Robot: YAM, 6 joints.
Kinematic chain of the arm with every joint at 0, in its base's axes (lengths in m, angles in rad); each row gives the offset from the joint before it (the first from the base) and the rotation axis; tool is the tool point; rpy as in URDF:
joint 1: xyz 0 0 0.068 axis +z
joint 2: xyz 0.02 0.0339 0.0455 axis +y
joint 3: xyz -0.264 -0.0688 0 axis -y
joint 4: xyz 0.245 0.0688 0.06 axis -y
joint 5: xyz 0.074 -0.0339 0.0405 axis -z
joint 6: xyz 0.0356 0 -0.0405 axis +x
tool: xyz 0 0 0 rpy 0 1.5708 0
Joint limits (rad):
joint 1: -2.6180..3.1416
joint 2: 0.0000..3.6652
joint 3: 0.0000..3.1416
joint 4: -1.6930..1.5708
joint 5: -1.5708..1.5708
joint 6: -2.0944..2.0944
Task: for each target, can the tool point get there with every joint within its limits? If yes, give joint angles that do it. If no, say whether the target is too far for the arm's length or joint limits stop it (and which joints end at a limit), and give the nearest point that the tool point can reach.
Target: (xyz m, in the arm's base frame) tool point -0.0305 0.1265 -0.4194
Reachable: no: joint limits stop it (at a limit: joint 2) | nearest point -0.0342 0.1420 -0.3655 | short by 0.056 m
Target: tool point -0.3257 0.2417 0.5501
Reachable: yes | joints -0.7069 0.6777 2.6760 0.2823 0.8940 -1.6141
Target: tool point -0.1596 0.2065 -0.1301
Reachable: yes | joints 2.1517 2.7644 0.7566 0.8780 -0.6004 1.3253
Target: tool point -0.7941 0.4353 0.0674
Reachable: no: too far | nearest point -0.5656 0.3100 0.0810 | short by 0.261 m
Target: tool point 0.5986 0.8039 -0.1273
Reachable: no: too far | nearest point 0.3750 0.5036 -0.0355 | short by 0.386 m
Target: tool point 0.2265 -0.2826 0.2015
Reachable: yes | joints -0.9820 1.9571 1.4529 -1.0910 -1.0816 1.2023
